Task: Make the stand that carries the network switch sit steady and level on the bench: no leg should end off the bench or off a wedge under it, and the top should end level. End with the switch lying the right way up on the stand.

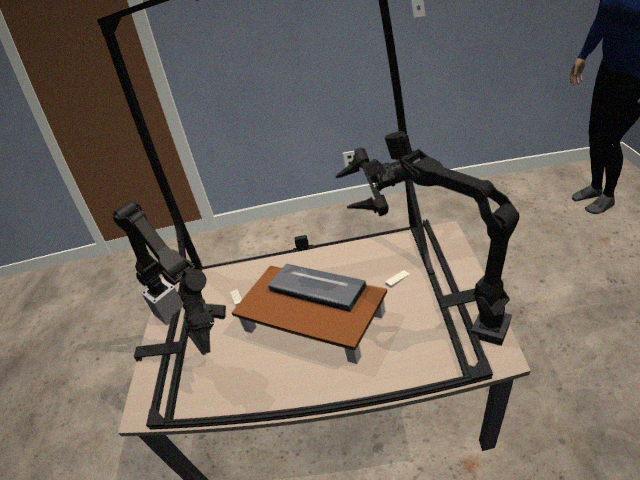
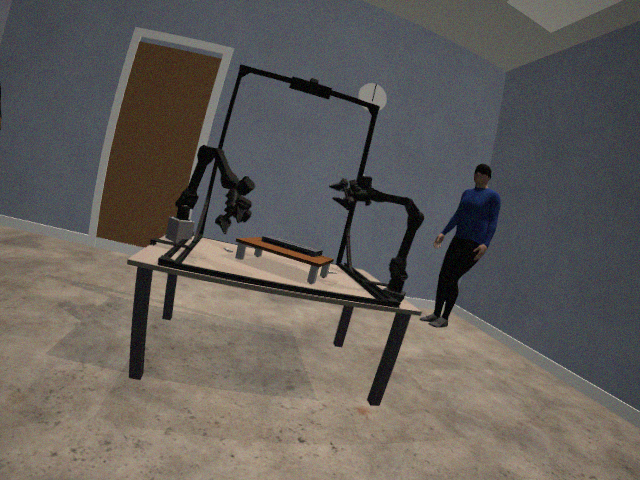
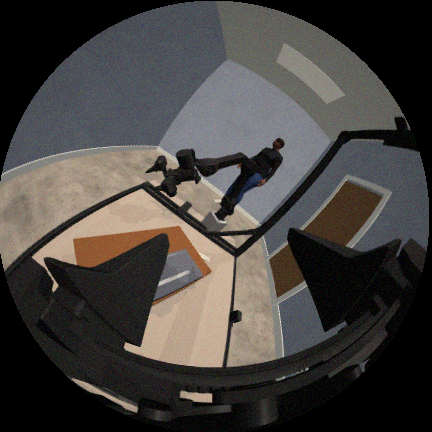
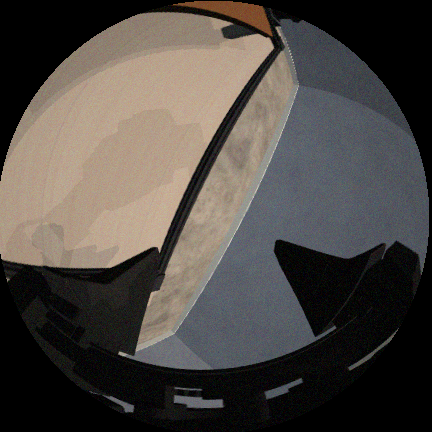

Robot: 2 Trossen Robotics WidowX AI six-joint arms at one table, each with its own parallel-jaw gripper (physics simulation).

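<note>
The stand's orange-brown top is raised on grey legs; I cannot tell whether it is level or whether every leg touches the bench. The dark grey network switch lies flat towards the top's back edge. One small pale wedge lies left of the stand; another pale wedge lies right of it. My left gripper is open and empty, high behind the stand's right side. My right gripper is open and empty, above the bench's left side.
A black frame runs around the bench top, with tall uprights at the back. A small black block sits at its back rail. A light grey box is at the right arm's base. A person stands beyond the bench at the right.
</note>
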